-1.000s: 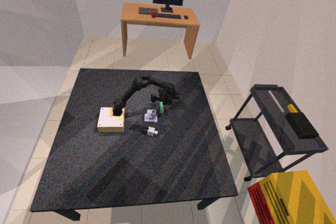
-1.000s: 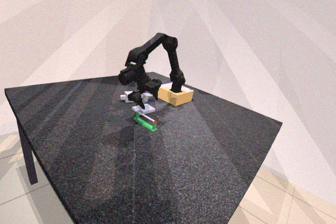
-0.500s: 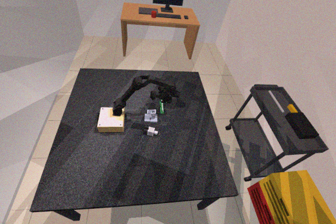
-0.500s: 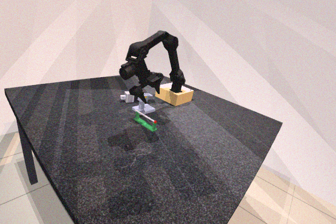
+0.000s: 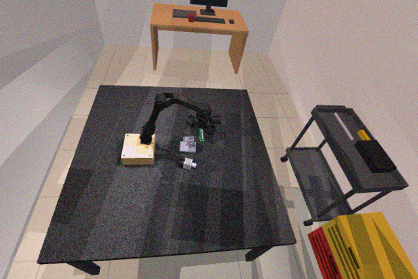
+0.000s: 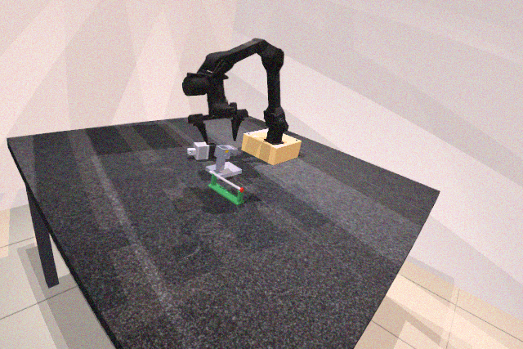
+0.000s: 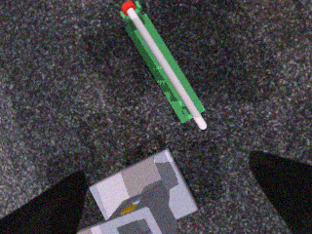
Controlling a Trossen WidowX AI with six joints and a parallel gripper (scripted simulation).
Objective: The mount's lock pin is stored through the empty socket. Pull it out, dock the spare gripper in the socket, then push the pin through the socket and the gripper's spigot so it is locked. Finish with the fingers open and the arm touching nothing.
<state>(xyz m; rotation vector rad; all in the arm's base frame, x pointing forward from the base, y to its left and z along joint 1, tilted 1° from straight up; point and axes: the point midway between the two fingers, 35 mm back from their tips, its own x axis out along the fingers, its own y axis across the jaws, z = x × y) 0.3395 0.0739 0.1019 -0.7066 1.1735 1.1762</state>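
Right now the spare gripper is 50 mm behind my gripper tip, 200 mm to the right of it and 110 mm below it. The rest, counted from my gripper tip: grey mount 60 mm behind, 50 mm to the right, 90 mm below; green cradle 20 mm ahead, 80 mm to the left, 120 mm below.
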